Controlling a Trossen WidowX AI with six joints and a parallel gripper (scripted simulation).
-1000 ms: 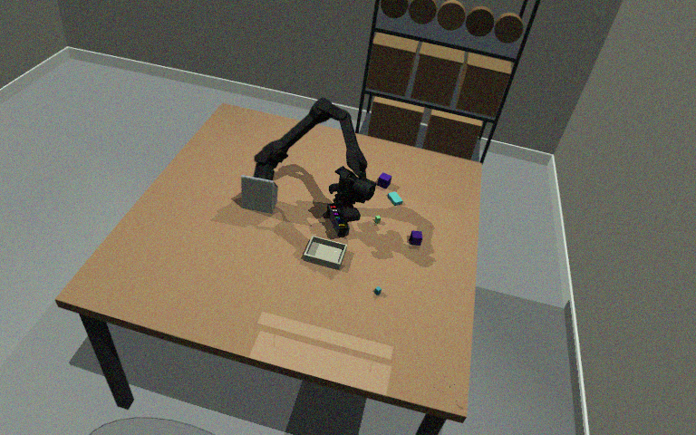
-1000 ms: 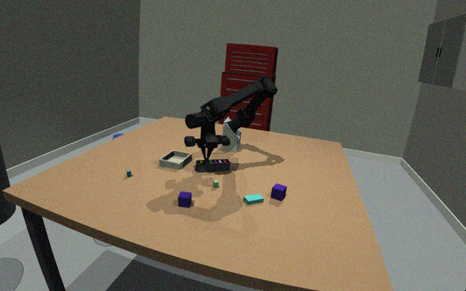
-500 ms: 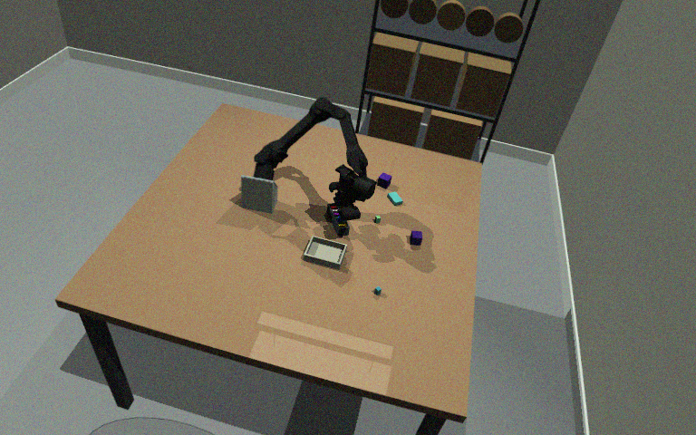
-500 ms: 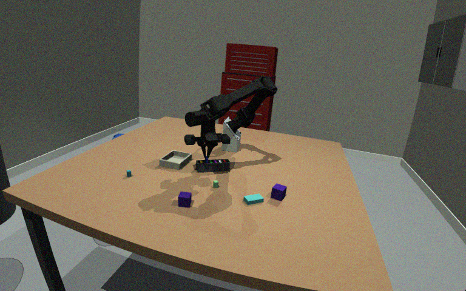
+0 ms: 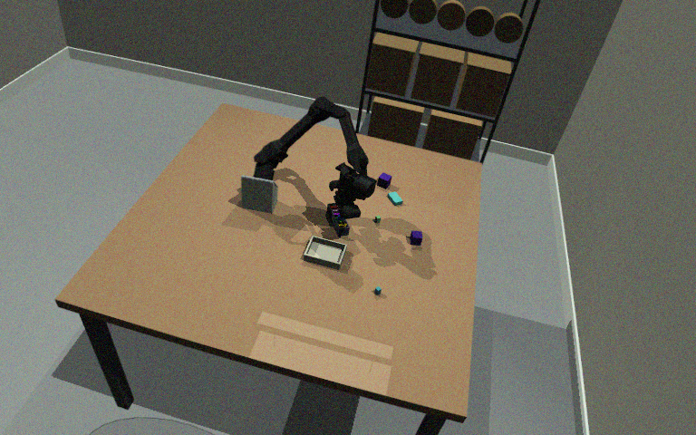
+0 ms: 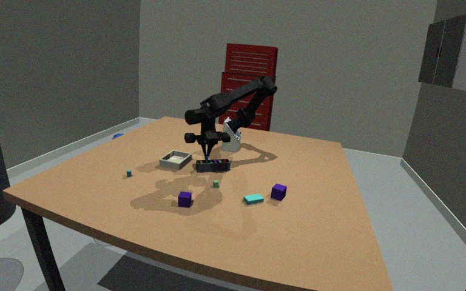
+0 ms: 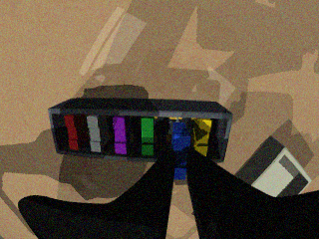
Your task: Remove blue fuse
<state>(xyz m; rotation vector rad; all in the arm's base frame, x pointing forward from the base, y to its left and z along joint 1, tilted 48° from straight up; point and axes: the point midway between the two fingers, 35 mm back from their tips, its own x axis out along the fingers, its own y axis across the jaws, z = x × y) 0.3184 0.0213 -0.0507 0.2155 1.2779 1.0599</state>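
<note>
My gripper tip is now 15 cm to the left of the tray, 6 cm above it and 2 cm past it. From my gripper tip the other things lie so: blue fuse (1 cm below); then teal block (24 cm to the left, 18 cm ahead, 6 cm below); then small green piece (13 cm ahead, 9 cm to the left, 5 cm below).
</note>
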